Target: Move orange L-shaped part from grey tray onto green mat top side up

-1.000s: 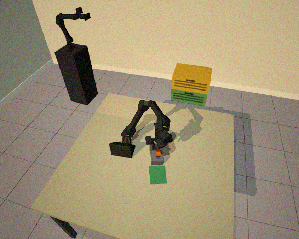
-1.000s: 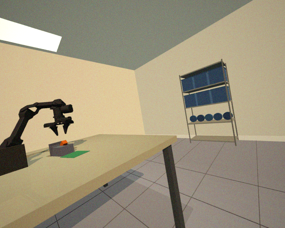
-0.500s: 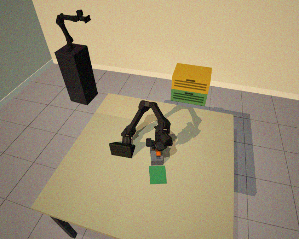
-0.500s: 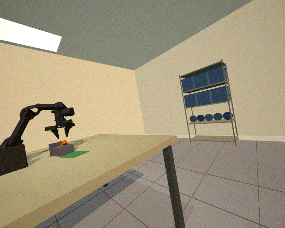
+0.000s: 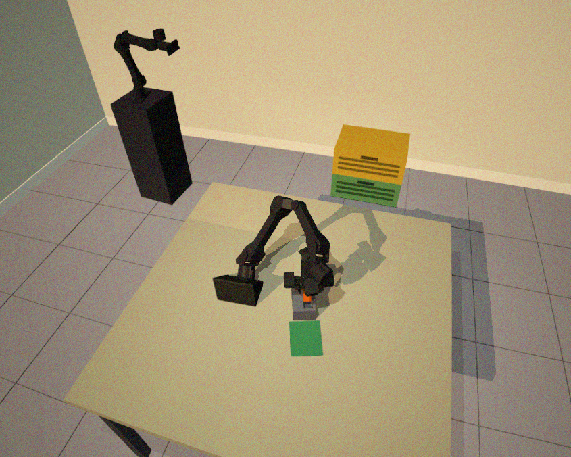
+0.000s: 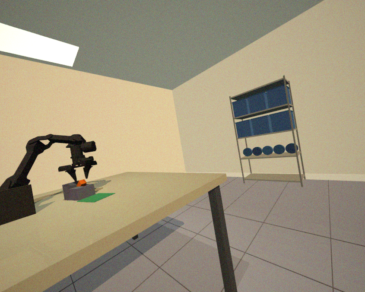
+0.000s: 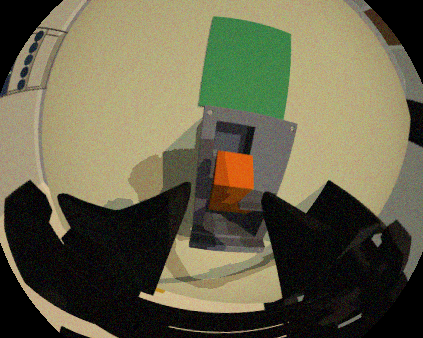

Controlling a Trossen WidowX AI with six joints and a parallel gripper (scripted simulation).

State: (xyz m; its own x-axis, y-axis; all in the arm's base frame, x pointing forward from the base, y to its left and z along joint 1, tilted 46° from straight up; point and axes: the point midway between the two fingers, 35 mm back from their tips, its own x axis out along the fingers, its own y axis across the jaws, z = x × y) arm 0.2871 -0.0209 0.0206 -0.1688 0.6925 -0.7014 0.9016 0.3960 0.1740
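Now: gripper tip 3 cm past the orange L-shaped part, 3 cm to the right of it and 6 cm above it. Also, from my gripper tip: green mat 4 cm ahead, 14 cm to the right, 11 cm below.
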